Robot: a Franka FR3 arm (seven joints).
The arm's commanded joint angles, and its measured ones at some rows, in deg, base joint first. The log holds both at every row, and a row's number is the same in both.
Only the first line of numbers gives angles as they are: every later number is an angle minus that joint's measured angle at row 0.
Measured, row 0:
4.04, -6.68, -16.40, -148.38, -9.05, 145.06, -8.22
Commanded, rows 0 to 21:
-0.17, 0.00, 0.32, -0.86, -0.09, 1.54, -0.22
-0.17, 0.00, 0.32, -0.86, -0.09, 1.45, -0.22
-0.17, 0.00, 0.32, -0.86, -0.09, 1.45, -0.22
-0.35, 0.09, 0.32, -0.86, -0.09, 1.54, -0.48
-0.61, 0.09, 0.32, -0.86, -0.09, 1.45, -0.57
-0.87, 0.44, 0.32, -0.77, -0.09, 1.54, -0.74
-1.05, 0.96, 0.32, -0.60, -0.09, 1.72, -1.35
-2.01, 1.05, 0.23, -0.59, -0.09, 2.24, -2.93
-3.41, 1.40, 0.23, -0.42, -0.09, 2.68, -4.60
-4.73, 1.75, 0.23, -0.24, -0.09, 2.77, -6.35
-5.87, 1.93, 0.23, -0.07, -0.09, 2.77, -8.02
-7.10, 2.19, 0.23, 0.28, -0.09, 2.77, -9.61
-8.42, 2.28, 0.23, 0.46, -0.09, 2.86, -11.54
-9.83, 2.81, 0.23, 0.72, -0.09, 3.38, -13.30
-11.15, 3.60, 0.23, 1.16, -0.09, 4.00, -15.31
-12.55, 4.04, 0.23, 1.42, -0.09, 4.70, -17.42
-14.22, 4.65, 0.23, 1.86, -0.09, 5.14, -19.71
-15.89, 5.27, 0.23, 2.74, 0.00, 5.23, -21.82
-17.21, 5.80, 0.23, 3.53, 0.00, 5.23, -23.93
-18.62, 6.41, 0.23, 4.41, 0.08, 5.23, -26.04
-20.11, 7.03, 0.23, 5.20, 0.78, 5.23, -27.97
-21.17, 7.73, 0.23, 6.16, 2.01, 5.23, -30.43
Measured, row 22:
-17.12, 3.49, -0.21, 3.07, 0.05, 4.09, -24.13
